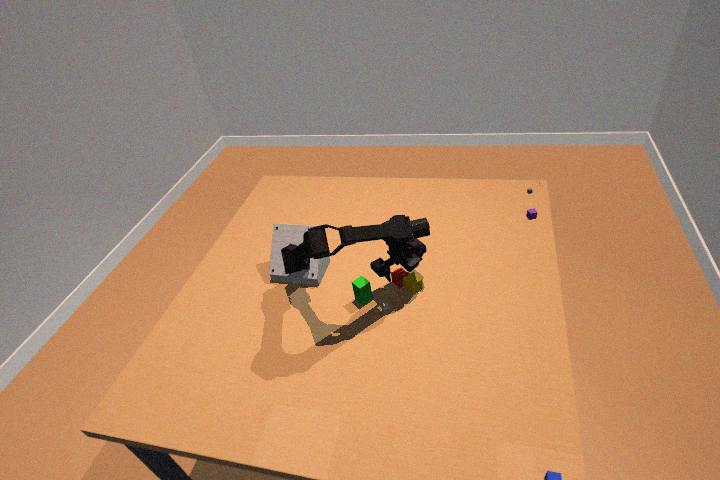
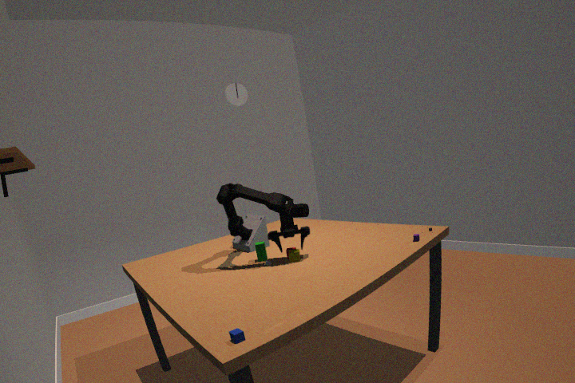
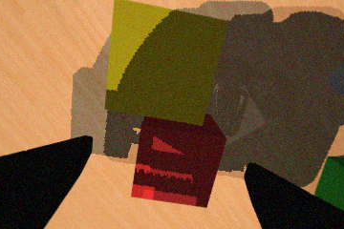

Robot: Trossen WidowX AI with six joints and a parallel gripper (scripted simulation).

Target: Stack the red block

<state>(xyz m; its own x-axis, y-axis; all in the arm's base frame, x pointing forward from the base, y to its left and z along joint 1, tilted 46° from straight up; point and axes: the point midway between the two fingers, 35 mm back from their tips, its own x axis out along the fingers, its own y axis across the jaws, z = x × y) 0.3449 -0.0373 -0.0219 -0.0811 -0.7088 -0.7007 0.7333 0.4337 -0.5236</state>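
Now: the red block 10 mm below my gripper tip. From my gripper tip the other things lie so: tiny white cube: 40 mm behind, 120 mm to the right, 20 mm below; purple cube: 450 mm ahead, 360 mm to the left, 20 mm below; yellow block: 40 mm ahead, 30 mm to the right, 10 mm below.
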